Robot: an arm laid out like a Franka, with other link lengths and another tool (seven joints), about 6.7 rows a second.
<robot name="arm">
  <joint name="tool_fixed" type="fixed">
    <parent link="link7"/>
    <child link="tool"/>
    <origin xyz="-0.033 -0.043 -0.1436" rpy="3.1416 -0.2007 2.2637"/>
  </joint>
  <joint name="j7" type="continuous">
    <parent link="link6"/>
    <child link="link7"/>
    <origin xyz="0.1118 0 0" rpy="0 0 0"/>
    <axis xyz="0 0 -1"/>
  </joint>
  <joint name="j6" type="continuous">
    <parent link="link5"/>
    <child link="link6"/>
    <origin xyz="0 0 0" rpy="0 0 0"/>
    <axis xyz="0 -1 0"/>
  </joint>
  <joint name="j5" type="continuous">
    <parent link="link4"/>
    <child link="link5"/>
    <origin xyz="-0.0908 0 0.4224" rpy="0 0 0"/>
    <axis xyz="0 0 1"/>
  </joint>
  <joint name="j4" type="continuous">
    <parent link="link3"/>
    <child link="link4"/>
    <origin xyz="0.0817 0 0" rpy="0 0 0"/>
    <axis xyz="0 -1 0"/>
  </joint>
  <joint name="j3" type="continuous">
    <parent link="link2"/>
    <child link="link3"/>
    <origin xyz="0 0 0.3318" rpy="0 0 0"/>
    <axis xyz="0 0 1"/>
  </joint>
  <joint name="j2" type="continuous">
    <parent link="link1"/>
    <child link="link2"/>
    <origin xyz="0 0 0" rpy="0 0 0"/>
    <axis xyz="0 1 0"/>
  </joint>
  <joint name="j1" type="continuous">
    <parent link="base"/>
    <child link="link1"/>
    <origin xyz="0 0 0.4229" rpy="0 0 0"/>
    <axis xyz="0 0 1"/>
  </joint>
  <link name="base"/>
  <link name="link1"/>
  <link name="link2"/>
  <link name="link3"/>
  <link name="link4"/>
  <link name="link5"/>
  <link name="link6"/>
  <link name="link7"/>
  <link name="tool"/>
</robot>
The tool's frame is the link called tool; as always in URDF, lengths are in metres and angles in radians. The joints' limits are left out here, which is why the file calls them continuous.
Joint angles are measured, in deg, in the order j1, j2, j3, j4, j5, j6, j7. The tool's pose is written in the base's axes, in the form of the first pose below.
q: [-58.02, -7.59, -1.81, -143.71, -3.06, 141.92, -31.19]
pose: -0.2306 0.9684 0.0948 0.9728 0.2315 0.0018 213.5 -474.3 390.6
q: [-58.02, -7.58, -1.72, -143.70, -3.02, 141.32, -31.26]
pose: -0.2319 0.9671 0.1047 0.9724 0.2333 -0.0014 213.5 -472.9 389.4
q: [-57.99, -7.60, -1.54, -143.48, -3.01, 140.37, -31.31]
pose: -0.2348 0.9651 0.1162 0.9715 0.2371 -0.0060 214.7 -471.5 389.5
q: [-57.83, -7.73, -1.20, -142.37, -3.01, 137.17, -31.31]
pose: -0.2387 0.9598 0.1477 0.9696 0.2440 -0.0185 218.1 -469.6 393.6
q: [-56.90, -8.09, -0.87, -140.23, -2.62, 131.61, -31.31]
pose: -0.2473 0.9485 0.1981 0.9654 0.2586 -0.0332 227.6 -464.9 404.0
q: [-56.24, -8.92, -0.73, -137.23, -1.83, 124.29, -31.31]
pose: -0.2425 0.9356 0.2566 0.9640 0.2621 -0.0447 233.3 -461.0 423.3
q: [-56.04, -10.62, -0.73, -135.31, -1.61, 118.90, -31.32]
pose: -0.2377 0.9285 0.2853 0.9634 0.2627 -0.0525 232.7 -457.2 445.9
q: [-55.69, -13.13, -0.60, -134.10, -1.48, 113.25, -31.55]
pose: -0.2406 0.9177 0.3160 0.9600 0.2731 -0.0619 230.6 -446.9 469.6
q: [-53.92, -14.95, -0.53, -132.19, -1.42, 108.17, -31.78]
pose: -0.2671 0.9027 0.3373 0.9494 0.3065 -0.0687 241.0 -434.4 494.4
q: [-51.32, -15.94, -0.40, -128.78, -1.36, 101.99, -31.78]
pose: -0.3004 0.8814 0.3645 0.9332 0.3506 -0.0787 258.9 -419.8 524.1
